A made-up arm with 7 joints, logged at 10 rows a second.
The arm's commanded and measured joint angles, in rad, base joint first. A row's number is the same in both.
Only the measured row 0 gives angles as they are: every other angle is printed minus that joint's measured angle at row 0.
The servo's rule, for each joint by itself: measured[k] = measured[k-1] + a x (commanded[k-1-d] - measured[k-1]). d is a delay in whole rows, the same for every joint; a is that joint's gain. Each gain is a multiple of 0.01, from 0.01 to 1. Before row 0 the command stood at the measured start. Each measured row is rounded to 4 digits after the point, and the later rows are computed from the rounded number. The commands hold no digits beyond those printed.
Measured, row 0: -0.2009 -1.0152 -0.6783 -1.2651 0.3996 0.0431 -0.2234
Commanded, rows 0 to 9: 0.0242 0.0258 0.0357 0.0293 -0.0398 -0.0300 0.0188; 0.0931 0.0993 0.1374 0.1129 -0.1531 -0.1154 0.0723; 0.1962 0.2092 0.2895 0.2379 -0.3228 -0.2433 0.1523; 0.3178 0.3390 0.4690 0.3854 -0.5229 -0.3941 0.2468; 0.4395 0.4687 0.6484 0.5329 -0.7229 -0.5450 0.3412; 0.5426 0.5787 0.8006 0.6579 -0.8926 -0.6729 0.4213; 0.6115 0.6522 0.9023 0.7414 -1.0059 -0.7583 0.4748; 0.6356 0.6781 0.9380 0.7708 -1.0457 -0.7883 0.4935; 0.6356 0.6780 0.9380 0.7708 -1.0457 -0.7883 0.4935; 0.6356 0.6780 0.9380 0.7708 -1.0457 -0.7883 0.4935
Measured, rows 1 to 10: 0.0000 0.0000 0.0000 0.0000 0.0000 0.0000 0.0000; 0.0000 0.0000 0.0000 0.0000 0.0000 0.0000 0.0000; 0.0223 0.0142 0.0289 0.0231 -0.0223 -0.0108 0.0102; 0.0874 0.0610 0.1168 0.0940 -0.0955 -0.0485 0.0437; 0.1875 0.1425 0.2567 0.2077 -0.2228 -0.1186 0.1023; 0.3074 0.2506 0.4287 0.3481 -0.3909 -0.2178 0.1803; 0.4289 0.3706 0.6067 0.4941 -0.5768 -0.3356 0.2672; 0.5335 0.4851 0.7638 0.6235 -0.7536 -0.4570 0.3504; 0.6053 0.5770 0.8760 0.7166 -0.8949 -0.5655 0.4176; 0.6332 0.6326 0.9262 0.7594 -0.9793 -0.6457 0.4586
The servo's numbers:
d 2
a 0.92 0.55 0.81 0.79 0.56 0.36 0.54

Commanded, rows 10 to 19: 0.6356 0.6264 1.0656 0.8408 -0.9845 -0.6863 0.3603; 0.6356 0.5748 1.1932 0.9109 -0.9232 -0.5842 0.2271; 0.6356 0.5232 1.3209 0.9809 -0.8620 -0.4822 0.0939; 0.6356 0.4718 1.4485 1.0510 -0.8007 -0.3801 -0.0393; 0.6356 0.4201 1.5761 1.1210 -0.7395 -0.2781 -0.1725; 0.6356 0.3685 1.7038 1.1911 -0.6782 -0.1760 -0.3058; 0.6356 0.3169 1.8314 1.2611 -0.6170 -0.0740 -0.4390; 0.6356 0.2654 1.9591 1.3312 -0.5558 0.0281 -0.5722; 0.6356 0.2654 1.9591 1.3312 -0.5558 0.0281 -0.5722; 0.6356 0.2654 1.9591 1.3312 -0.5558 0.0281 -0.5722
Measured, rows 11 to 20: 0.6354 0.6576 0.9358 0.7684 -1.0165 -0.6970 0.4774; 0.6356 0.6688 0.9376 0.7703 -1.0329 -0.7299 0.4861; 0.6356 0.6455 1.0413 0.8260 -1.0058 -0.7142 0.4182; 0.6356 0.6066 1.1643 0.8931 -0.9595 -0.6674 0.3150; 0.6356 0.5607 1.2911 0.9625 -0.9049 -0.6007 0.1956; 0.6356 0.5118 1.4186 1.0324 -0.8465 -0.5213 0.0688; 0.6356 0.4614 1.5462 1.1024 -0.7866 -0.4337 -0.0615; 0.6356 0.4103 1.6739 1.1725 -0.7259 -0.3409 -0.1934; 0.6356 0.3589 1.8015 1.2425 -0.6649 -0.2448 -0.3260; 0.6356 0.3075 1.9292 1.3126 -0.6038 -0.1466 -0.4589
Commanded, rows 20 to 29: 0.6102 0.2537 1.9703 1.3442 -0.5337 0.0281 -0.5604; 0.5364 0.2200 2.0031 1.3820 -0.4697 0.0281 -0.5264; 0.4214 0.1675 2.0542 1.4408 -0.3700 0.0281 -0.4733; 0.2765 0.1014 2.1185 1.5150 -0.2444 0.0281 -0.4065; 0.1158 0.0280 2.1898 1.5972 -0.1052 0.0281 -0.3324; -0.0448 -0.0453 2.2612 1.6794 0.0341 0.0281 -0.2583; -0.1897 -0.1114 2.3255 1.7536 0.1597 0.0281 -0.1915; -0.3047 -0.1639 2.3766 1.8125 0.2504 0.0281 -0.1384; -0.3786 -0.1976 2.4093 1.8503 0.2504 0.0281 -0.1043; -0.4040 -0.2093 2.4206 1.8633 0.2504 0.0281 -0.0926
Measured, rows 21 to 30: 0.6356 0.2843 1.9534 1.3273 -0.5769 -0.0837 -0.5201; 0.6356 0.2739 1.9580 1.3304 -0.5651 -0.0435 -0.5482; 0.6122 0.2628 1.9680 1.3413 -0.5475 -0.0177 -0.5548; 0.5425 0.2393 1.9964 1.3735 -0.5039 -0.0012 -0.5395; 0.4311 0.1998 2.0432 1.4267 -0.4289 0.0093 -0.5038; 0.2889 0.1457 2.1042 1.4965 -0.3256 0.0161 -0.4513; 0.1296 0.0810 2.1735 1.5761 -0.2022 0.0204 -0.3871; -0.0308 0.0115 2.2445 1.6577 -0.0699 0.0232 -0.3175; -0.1770 -0.0561 2.3101 1.7335 0.0587 0.0250 -0.2495; -0.2945 -0.1154 2.3640 1.7959 0.1661 0.0261 -0.1895
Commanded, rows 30 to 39: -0.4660 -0.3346 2.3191 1.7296 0.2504 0.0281 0.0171; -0.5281 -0.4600 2.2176 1.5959 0.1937 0.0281 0.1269; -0.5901 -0.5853 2.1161 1.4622 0.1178 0.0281 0.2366; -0.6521 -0.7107 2.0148 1.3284 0.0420 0.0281 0.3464; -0.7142 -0.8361 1.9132 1.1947 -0.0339 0.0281 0.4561; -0.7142 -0.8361 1.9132 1.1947 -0.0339 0.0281 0.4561; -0.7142 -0.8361 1.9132 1.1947 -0.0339 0.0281 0.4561; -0.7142 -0.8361 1.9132 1.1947 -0.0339 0.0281 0.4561; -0.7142 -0.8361 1.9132 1.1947 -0.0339 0.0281 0.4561; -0.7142 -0.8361 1.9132 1.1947 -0.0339 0.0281 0.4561
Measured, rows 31 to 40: -0.3719 -0.1606 2.4007 1.8389 0.2133 0.0268 -0.1435; -0.4014 -0.1874 2.4168 1.8582 0.2341 0.0273 -0.1160; -0.4608 -0.2684 2.3377 1.7566 0.2432 0.0276 -0.0441; -0.5227 -0.3738 2.2404 1.6296 0.2155 0.0278 0.0482; -0.5847 -0.4901 2.1397 1.4974 0.1608 0.0279 0.1499; -0.6467 -0.6114 2.0385 1.3639 0.0943 0.0280 0.2560; -0.7088 -0.7350 1.9370 1.2302 0.0225 0.0280 0.3641; -0.7138 -0.7906 1.9177 1.2022 -0.0091 0.0280 0.4138; -0.7142 -0.8156 1.9141 1.1963 -0.0230 0.0280 0.4366; -0.7142 -0.8269 1.9134 1.1950 -0.0291 0.0280 0.4471
